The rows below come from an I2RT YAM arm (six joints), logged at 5 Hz.
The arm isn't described. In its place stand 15 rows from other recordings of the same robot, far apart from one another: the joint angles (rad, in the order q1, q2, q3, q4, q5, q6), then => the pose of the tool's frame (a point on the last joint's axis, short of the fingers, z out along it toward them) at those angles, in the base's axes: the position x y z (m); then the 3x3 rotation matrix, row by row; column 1 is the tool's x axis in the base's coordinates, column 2 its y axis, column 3 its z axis.
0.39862 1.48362 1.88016 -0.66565 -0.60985 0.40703 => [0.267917, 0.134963, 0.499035], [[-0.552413, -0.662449, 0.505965], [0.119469, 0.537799, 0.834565], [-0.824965, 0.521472, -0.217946]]
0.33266 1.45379 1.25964 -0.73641 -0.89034 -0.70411 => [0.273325, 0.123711, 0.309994], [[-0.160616, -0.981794, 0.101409], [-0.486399, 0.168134, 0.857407], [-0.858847, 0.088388, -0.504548]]
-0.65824 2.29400 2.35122 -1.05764 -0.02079 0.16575 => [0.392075, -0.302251, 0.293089], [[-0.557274, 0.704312, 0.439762], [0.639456, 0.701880, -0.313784], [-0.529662, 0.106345, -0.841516]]
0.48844 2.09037 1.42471 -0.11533 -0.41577 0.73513 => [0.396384, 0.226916, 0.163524], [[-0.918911, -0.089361, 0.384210], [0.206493, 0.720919, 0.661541], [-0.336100, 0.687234, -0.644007]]
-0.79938 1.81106 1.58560 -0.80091 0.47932 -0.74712 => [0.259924, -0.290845, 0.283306], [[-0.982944, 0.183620, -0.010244], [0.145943, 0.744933, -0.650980], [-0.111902, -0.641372, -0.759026]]
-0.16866 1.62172 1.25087 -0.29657 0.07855 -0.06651 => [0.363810, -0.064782, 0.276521], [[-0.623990, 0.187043, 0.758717], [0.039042, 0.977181, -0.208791], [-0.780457, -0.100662, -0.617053]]
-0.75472 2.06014 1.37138 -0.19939 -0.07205 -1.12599 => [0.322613, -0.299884, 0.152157], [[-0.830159, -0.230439, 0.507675], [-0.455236, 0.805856, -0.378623], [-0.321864, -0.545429, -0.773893]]
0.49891 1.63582 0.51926 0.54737 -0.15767 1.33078 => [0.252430, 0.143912, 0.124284], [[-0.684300, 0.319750, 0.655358], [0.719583, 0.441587, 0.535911], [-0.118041, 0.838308, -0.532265]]
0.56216 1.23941 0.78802 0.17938 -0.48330 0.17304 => [0.230107, 0.164512, 0.281905], [[-0.370398, -0.798855, 0.473958], [-0.053150, 0.527642, 0.847802], [-0.927351, 0.288834, -0.237897]]
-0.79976 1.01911 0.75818 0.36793 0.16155 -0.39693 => [0.164766, -0.177785, 0.344754], [[-0.248095, 0.784374, 0.568513], [-0.292194, 0.498938, -0.815894], [-0.923619, -0.368536, 0.105405]]
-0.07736 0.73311 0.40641 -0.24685 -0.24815 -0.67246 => [0.166442, -0.004131, 0.209489], [[-0.341754, -0.439297, 0.830796], [-0.579152, 0.794656, 0.181949], [-0.740127, -0.418976, -0.525996]]
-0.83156 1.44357 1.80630 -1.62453 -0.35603 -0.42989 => [0.162052, -0.159331, 0.416114], [[-0.842327, 0.297213, 0.449610], [0.344105, 0.938619, 0.024197], [-0.414821, 0.175094, -0.892897]]
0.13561 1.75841 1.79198 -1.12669 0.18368 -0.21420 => [0.359751, 0.042525, 0.344258], [[-0.849234, -0.235628, 0.472527], [-0.326802, 0.937461, -0.119866], [-0.414732, -0.256217, -0.873127]]
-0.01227 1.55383 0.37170 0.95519 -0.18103 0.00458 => [0.270170, 0.003095, 0.148946], [[-0.225726, -0.162312, 0.960574], [0.007275, 0.985714, 0.168270], [-0.974164, 0.044971, -0.221320]]
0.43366 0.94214 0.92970 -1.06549 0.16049 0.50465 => [0.149504, 0.062960, 0.287825], [[-0.867157, 0.083497, 0.490985], [0.124431, 0.990904, 0.051252], [-0.482240, 0.105537, -0.869659]]
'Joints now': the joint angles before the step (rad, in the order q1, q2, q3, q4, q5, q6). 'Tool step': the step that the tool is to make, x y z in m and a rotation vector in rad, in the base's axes. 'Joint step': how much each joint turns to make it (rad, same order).
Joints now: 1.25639 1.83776 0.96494 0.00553 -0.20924 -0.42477
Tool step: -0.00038 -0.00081 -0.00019 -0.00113 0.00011 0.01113
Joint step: -0.00039 -0.00193 -0.00267 -0.00230 -0.00725 -0.00916
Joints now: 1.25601 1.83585 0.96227 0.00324 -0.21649 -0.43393
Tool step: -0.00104 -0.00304 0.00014 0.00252 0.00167 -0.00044
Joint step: -0.00002 -0.01106 -0.01489 0.00612 -0.00154 0.00190
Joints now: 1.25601 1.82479 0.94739 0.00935 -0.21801 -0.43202
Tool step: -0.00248 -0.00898 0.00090 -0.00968 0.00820 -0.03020
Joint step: 0.00039 -0.03279 -0.03585 -0.00304 0.01603 0.02709
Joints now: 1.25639 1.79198 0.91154 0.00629 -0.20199 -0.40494
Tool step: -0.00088 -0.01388 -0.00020 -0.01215 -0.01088 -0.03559
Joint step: -0.00725 -0.04501 -0.05492 0.00420 0.02899 0.01297
